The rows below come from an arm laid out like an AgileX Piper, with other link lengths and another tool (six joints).
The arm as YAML. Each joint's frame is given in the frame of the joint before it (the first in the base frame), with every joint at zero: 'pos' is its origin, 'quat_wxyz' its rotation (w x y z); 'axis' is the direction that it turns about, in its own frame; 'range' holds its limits. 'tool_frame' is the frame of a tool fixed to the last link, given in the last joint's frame.
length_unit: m
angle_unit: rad
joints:
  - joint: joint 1
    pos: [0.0, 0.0, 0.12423]
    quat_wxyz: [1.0, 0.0, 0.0, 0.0]
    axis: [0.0, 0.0, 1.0]
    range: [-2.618, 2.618]
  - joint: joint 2
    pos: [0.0, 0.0, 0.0]
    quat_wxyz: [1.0, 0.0, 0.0, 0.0]
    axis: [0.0, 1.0, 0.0]
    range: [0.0, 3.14]
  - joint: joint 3
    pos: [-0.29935, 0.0, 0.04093]
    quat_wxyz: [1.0, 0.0, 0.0, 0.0]
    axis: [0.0, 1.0, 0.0]
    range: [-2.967, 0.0]
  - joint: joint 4
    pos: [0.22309, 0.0, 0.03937]
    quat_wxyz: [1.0, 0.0, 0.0, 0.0]
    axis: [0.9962, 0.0, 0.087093]
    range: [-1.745, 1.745]
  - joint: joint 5
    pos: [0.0, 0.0, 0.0]
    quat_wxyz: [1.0, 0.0, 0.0, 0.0]
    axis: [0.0, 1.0, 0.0]
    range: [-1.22, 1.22]
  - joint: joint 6
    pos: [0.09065, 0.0, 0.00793]
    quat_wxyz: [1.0, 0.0, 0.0, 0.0]
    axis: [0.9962, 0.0, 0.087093]
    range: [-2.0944, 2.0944]
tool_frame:
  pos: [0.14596, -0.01, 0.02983]
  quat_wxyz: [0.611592, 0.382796, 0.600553, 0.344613]
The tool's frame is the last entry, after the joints.
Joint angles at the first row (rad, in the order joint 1, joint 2, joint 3, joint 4, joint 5, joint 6):
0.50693 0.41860 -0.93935 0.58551 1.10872 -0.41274
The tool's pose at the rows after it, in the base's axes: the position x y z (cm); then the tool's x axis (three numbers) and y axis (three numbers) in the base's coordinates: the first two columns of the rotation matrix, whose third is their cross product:
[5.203 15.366 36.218 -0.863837 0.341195 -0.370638 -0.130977 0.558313 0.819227]
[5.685 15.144 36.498 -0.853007 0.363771 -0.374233 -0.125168 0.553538 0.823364]
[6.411 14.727 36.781 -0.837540 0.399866 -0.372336 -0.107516 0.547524 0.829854]
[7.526 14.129 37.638 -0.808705 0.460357 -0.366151 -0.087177 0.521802 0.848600]
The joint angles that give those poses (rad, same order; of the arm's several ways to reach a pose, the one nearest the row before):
0.50691 0.41859 -0.93937 0.58105 1.08564 -0.41273
0.50690 0.41860 -0.93933 0.56580 1.06471 -0.40010
0.50692 0.41861 -0.93936 0.53743 1.03824 -0.37040
0.50695 0.41860 -0.93936 0.50211 0.98276 -0.32370

